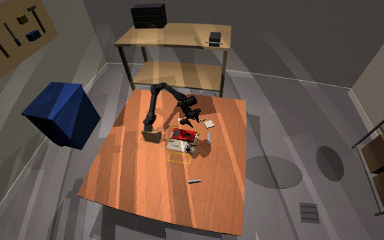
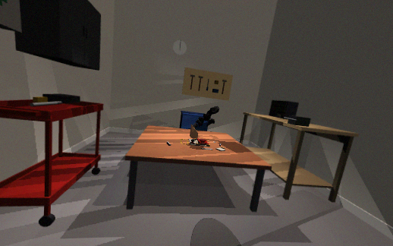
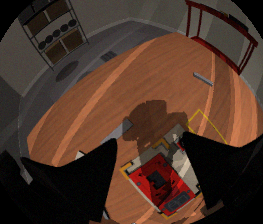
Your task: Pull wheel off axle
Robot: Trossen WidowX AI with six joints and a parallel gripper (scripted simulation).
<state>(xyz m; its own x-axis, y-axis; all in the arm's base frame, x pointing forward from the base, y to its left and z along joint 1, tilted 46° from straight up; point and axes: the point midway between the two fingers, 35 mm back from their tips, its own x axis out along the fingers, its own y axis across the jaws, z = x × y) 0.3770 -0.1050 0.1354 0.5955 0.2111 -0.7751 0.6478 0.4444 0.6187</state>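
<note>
Right now my gripper tip is 190 mm above the dark round wheel, 90 mm to the left of it and 60 mm past it. The rest, counted from my gripper tip: grey base plate (220 mm below, 110 mm behind, 20 mm to the left); white card (220 mm below, 200 mm to the left, 110 mm ahead).
</note>
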